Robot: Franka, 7 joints.
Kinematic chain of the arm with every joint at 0, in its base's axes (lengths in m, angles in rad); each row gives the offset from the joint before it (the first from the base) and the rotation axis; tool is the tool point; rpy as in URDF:
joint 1: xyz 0 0 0.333 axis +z
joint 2: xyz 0 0 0 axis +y
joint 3: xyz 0 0 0.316 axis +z
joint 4: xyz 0.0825 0 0 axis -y
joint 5: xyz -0.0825 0 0.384 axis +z
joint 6: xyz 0 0 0 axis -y
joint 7: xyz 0.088 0 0 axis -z
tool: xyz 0 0 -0.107 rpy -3.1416 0 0
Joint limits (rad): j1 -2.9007..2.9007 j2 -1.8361..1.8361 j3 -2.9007..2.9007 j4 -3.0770..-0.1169 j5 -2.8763..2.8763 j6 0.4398..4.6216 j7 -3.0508..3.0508
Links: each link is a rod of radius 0.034 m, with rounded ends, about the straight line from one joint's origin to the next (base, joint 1, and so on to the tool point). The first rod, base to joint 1, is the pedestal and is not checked.
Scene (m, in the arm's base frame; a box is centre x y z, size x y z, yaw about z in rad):
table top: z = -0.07
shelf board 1: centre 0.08 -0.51 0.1 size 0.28 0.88 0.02 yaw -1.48
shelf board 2: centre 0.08 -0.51 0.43 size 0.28 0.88 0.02 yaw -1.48
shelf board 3: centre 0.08 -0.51 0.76 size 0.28 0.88 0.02 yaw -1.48
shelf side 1: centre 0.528 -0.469 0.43 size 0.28 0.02 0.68 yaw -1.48
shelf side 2: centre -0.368 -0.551 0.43 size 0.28 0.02 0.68 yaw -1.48
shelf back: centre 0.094 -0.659 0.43 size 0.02 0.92 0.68 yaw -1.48
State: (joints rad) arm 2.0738 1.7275 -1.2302 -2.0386 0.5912 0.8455 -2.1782
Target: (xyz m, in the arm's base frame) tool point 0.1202 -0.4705 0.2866
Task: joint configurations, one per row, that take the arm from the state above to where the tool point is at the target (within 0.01 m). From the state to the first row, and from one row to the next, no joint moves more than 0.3 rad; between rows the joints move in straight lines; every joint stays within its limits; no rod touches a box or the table.
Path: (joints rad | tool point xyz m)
1: 1.7965 1.7393 -1.2867 -2.0488 0.5866 0.9453 -2.1782 | 0.3521 0.1557 0.1277
2: 1.5191 1.7511 -1.3432 -2.0590 0.5819 1.0451 -2.1782 | 0.4015 0.0447 0.1488
3: 1.2418 1.7629 -1.3997 -2.0692 0.5773 1.1449 -2.1782 | 0.4152 -0.0787 0.1723
4: 0.9645 1.7748 -1.4562 -2.0794 0.5726 1.2447 -2.1782 | 0.3909 -0.2031 0.1979
5: 0.6871 1.7866 -1.5126 -2.0896 0.5680 1.3444 -2.1782 | 0.3298 -0.3167 0.2256
6: 0.4098 1.7984 -1.5691 -2.0998 0.5633 1.4442 -2.1782 | 0.2369 -0.4087 0.2553
7: 0.1325 1.8102 -1.6256 -2.1100 0.5587 1.5440 -2.1782 | 0.1202 -0.4705 0.2866

